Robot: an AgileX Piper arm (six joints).
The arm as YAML. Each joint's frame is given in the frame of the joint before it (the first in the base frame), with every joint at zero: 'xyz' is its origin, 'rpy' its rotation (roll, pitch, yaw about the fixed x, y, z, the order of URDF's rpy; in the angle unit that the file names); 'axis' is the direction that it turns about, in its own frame. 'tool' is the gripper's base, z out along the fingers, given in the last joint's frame.
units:
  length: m
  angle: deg
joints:
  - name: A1
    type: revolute
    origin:
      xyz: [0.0, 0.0, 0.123]
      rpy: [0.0, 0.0, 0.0]
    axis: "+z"
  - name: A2
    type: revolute
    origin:
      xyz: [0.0, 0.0, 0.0]
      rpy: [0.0, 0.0, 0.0]
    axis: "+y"
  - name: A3
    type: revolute
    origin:
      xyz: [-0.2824, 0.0, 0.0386]
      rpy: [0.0, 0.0, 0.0]
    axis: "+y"
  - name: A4
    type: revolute
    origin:
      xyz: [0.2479, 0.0, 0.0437]
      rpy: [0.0, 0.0, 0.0]
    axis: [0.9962, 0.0, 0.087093]
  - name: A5
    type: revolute
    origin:
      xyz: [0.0, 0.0, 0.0]
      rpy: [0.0, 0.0, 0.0]
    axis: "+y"
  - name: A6
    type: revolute
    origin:
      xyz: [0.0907, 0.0, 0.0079]
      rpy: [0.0, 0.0, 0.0]
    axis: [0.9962, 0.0, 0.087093]
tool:
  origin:
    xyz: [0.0, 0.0, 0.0]
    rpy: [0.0, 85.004, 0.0]
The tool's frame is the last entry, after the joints.
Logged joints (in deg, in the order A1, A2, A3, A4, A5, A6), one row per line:
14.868 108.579 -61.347 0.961 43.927 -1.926
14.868 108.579 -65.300 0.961 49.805 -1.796
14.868 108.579 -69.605 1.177 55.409 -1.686
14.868 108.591 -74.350 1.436 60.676 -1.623
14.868 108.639 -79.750 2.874 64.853 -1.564
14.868 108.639 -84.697 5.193 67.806 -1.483
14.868 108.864 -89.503 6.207 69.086 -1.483
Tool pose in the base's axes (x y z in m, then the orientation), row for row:
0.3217 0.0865 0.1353 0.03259 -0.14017 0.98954 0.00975
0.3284 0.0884 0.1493 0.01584 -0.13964 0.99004 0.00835
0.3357 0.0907 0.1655 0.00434 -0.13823 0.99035 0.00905
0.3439 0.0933 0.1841 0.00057 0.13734 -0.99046 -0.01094
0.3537 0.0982 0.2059 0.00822 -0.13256 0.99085 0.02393
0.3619 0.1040 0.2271 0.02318 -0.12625 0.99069 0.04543
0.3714 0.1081 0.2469 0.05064 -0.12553 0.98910 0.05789
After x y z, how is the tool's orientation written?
As a quaternion, w x y z.
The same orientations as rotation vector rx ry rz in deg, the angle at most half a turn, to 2 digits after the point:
-24.72 174.51 1.72
-24.88 176.43 1.49
-24.81 177.77 1.62
24.71 -178.22 -1.97
-23.74 177.43 4.29
-22.40 175.74 8.06
-21.89 172.52 10.10

